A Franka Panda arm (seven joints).
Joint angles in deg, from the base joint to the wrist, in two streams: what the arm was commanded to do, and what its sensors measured. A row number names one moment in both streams.
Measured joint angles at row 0: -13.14, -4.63, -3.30, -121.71, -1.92, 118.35, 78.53
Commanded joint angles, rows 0 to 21: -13.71, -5.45, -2.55, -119.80, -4.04, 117.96, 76.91; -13.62, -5.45, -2.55, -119.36, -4.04, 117.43, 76.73; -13.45, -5.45, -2.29, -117.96, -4.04, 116.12, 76.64; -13.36, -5.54, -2.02, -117.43, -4.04, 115.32, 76.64; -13.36, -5.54, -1.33, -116.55, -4.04, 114.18, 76.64; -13.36, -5.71, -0.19, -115.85, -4.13, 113.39, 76.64; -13.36, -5.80, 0.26, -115.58, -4.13, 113.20, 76.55; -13.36, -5.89, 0.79, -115.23, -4.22, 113.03, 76.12; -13.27, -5.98, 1.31, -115.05, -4.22, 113.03, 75.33; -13.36, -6.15, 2.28, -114.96, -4.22, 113.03, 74.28; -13.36, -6.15, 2.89, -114.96, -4.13, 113.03, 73.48; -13.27, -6.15, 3.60, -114.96, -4.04, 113.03, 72.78; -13.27, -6.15, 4.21, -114.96, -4.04, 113.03, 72.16; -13.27, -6.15, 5.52, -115.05, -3.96, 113.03, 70.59; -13.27, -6.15, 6.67, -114.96, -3.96, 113.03, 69.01; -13.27, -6.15, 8.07, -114.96, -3.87, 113.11, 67.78; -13.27, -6.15, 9.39, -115.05, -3.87, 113.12, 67.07; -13.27, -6.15, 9.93, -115.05, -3.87, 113.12, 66.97; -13.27, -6.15, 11.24, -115.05, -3.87, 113.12, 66.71; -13.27, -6.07, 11.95, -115.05, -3.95, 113.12, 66.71; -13.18, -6.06, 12.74, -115.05, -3.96, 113.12, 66.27; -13.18, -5.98, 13.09, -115.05, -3.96, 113.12, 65.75
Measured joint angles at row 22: -12.79, -5.76, 10.38, -115.47, -3.24, 114.38, 68.04
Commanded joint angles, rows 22 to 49: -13.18, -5.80, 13.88, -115.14, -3.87, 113.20, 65.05; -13.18, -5.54, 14.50, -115.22, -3.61, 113.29, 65.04; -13.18, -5.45, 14.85, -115.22, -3.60, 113.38, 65.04; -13.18, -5.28, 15.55, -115.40, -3.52, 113.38, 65.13; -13.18, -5.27, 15.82, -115.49, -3.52, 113.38, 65.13; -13.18, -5.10, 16.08, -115.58, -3.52, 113.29, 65.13; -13.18, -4.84, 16.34, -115.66, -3.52, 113.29, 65.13; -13.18, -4.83, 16.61, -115.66, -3.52, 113.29, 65.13; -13.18, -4.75, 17.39, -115.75, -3.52, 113.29, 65.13; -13.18, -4.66, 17.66, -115.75, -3.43, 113.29, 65.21; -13.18, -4.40, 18.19, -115.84, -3.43, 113.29, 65.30; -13.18, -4.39, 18.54, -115.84, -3.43, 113.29, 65.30; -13.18, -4.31, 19.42, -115.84, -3.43, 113.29, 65.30; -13.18, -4.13, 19.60, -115.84, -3.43, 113.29, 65.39; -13.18, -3.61, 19.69, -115.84, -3.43, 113.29, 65.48; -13.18, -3.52, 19.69, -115.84, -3.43, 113.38, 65.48; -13.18, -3.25, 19.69, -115.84, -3.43, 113.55, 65.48; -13.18, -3.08, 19.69, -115.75, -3.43, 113.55, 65.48; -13.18, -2.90, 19.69, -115.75, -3.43, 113.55, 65.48; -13.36, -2.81, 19.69, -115.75, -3.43, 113.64, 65.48; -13.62, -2.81, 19.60, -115.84, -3.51, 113.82, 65.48; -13.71, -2.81, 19.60, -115.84, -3.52, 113.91, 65.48; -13.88, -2.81, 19.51, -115.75, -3.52, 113.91, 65.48; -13.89, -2.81, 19.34, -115.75, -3.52, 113.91, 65.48; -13.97, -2.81, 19.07, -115.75, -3.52, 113.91, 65.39; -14.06, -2.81, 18.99, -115.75, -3.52, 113.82, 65.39; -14.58, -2.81, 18.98, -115.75, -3.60, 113.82, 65.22; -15.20, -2.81, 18.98, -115.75, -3.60, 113.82, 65.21
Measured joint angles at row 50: -13.61, -2.51, 18.85, -116.01, -3.24, 114.31, 66.14
